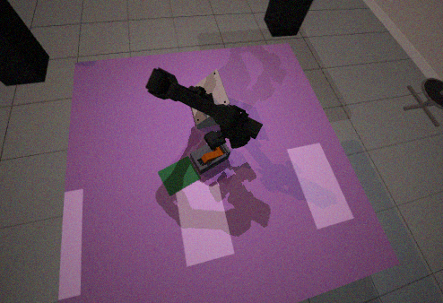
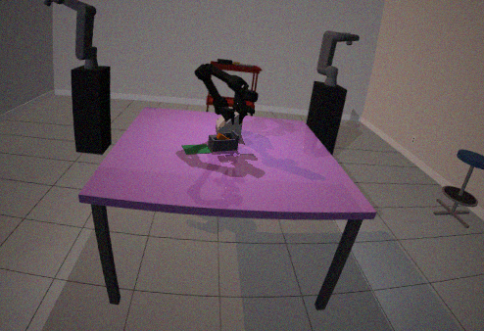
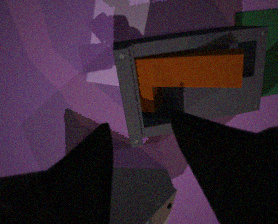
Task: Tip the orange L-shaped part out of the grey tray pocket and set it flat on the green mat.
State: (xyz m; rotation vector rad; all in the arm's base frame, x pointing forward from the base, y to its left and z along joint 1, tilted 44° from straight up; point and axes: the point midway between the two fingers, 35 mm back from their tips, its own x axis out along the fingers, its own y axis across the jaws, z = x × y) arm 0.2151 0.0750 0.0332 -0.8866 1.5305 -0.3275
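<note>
Now: the orange L-shaped part 10 cm below my gripper tip, 4 cm to the right of it and 1 cm ahead of it. Also, from my gripper tip: green mat (21 cm to the right, 16 cm below, 7 cm ahead).
</note>
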